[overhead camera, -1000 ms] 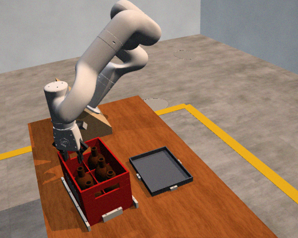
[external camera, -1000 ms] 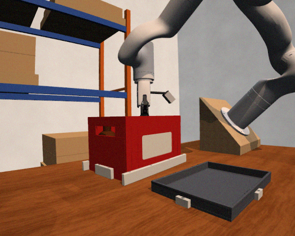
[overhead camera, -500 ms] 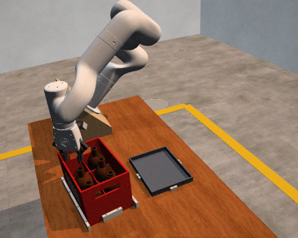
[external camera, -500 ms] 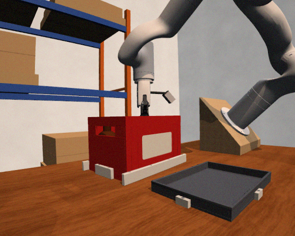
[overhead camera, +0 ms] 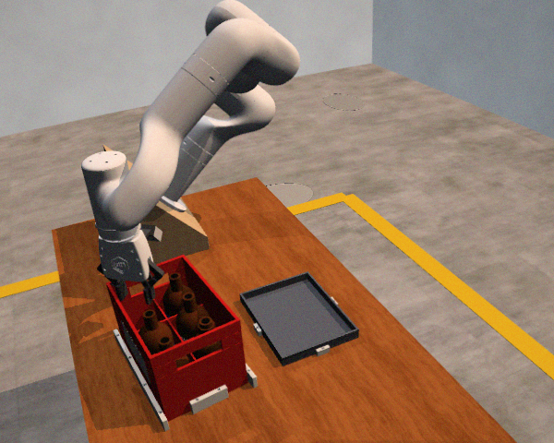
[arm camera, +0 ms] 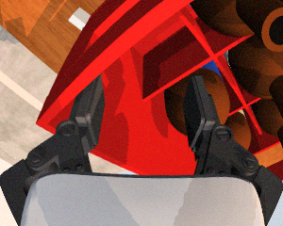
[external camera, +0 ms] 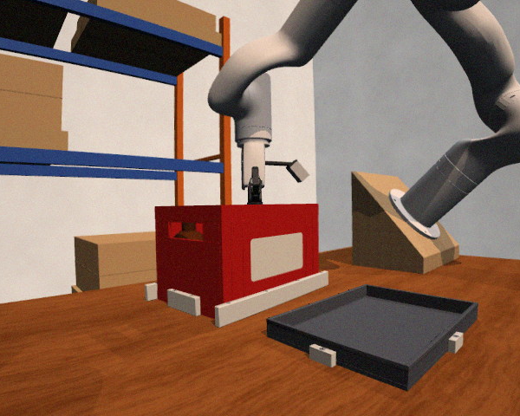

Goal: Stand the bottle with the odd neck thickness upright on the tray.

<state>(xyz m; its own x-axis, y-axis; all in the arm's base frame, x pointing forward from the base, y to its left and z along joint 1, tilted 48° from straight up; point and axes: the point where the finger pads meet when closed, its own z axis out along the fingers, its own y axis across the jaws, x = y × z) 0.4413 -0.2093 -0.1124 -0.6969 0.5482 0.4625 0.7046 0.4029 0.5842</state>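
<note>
The red crate is 9 cm ahead of my hand, 7 cm below it and 4 cm to the left of it. Also, from my hand: dark grey tray 33 cm to the left, 15 cm below, 12 cm ahead; brown bottle 18 cm ahead, 7 cm below.
</note>
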